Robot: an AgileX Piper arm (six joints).
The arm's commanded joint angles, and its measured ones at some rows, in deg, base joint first. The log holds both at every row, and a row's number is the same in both.
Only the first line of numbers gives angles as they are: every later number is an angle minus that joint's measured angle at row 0.
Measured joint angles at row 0:
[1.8, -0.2, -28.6, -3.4, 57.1, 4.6]
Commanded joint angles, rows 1 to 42:
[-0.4, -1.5, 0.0, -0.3, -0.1, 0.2]
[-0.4, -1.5, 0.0, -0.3, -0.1, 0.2]
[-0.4, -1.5, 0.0, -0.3, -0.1, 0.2]
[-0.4, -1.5, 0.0, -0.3, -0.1, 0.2]
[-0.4, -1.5, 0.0, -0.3, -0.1, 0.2]
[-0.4, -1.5, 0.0, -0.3, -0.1, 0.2]
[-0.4, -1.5, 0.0, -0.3, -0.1, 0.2]
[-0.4, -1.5, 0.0, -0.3, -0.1, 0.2]
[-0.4, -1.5, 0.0, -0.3, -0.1, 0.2]
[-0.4, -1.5, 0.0, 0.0, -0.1, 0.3]
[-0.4, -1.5, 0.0, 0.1, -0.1, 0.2]
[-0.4, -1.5, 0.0, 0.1, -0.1, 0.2]
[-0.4, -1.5, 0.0, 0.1, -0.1, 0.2]
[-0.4, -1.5, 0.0, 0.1, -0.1, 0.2]
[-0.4, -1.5, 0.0, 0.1, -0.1, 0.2]
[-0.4, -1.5, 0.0, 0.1, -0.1, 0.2]
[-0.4, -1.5, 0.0, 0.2, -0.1, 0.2]
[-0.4, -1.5, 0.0, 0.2, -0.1, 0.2]
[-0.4, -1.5, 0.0, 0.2, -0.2, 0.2]
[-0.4, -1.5, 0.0, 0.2, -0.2, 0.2]
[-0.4, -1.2, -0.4, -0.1, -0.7, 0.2]
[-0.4, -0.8, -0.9, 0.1, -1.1, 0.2]
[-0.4, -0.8, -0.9, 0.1, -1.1, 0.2]
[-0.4, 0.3, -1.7, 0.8, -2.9, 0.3]
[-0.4, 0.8, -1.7, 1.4, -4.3, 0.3]
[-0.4, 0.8, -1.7, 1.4, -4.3, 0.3]
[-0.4, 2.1, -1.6, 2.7, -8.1, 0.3]
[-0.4, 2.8, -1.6, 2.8, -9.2, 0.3]
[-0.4, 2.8, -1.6, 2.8, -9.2, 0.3]
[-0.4, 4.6, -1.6, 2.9, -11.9, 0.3]
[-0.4, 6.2, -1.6, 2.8, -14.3, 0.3]
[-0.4, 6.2, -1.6, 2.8, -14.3, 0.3]
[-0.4, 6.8, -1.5, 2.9, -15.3, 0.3]
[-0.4, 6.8, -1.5, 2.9, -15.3, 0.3]
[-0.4, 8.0, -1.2, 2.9, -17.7, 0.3]
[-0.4, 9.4, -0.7, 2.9, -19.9, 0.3]
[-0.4, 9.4, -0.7, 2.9, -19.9, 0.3]
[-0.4, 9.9, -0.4, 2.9, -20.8, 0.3]
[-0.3, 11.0, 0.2, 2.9, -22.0, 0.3]
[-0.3, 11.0, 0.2, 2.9, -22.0, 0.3]
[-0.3, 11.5, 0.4, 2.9, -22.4, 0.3]
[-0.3, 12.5, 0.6, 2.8, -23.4, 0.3]
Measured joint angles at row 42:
[0.0, 11.4, 0.1, 2.7, -20.9, 0.0]
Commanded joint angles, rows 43 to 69:
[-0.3, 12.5, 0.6, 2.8, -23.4, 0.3]
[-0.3, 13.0, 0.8, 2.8, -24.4, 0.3]
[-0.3, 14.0, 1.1, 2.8, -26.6, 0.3]
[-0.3, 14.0, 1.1, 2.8, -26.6, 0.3]
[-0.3, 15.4, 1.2, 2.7, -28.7, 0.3]
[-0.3, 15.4, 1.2, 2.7, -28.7, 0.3]
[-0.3, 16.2, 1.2, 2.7, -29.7, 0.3]
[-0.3, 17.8, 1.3, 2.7, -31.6, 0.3]
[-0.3, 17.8, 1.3, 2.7, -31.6, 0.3]
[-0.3, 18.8, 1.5, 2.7, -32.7, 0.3]
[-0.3, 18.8, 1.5, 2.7, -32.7, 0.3]
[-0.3, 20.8, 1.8, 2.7, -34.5, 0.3]
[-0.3, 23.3, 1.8, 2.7, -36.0, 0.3]
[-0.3, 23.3, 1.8, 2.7, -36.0, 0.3]
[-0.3, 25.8, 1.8, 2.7, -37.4, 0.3]
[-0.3, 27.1, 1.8, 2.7, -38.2, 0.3]
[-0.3, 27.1, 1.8, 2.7, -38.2, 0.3]
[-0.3, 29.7, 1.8, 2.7, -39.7, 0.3]
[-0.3, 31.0, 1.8, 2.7, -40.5, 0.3]
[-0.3, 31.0, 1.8, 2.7, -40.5, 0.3]
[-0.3, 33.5, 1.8, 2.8, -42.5, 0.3]
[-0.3, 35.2, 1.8, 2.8, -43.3, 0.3]
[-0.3, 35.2, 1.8, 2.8, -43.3, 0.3]
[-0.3, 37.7, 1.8, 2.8, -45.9, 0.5]
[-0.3, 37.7, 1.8, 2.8, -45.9, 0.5]
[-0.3, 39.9, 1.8, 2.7, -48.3, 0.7]
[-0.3, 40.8, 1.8, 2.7, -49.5, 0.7]
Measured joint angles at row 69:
[0.0, 38.5, 1.6, 2.7, -45.4, 0.0]
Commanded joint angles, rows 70 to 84:
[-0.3, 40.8, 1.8, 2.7, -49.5, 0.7]
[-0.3, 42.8, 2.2, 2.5, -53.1, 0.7]
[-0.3, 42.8, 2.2, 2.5, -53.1, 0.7]
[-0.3, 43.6, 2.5, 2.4, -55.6, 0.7]
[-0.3, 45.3, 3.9, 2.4, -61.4, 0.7]
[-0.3, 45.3, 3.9, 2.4, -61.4, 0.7]
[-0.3, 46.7, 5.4, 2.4, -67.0, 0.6]
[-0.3, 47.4, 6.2, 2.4, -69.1, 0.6]
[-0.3, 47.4, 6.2, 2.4, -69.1, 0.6]
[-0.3, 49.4, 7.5, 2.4, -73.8, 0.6]
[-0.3, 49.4, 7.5, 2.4, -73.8, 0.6]
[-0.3, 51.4, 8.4, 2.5, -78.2, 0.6]
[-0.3, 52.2, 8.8, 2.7, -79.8, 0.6]
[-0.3, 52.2, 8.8, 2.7, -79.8, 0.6]
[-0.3, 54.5, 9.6, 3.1, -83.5, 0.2]
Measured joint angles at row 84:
[0.0, 52.3, 8.6, 2.6, -77.4, 0.3]
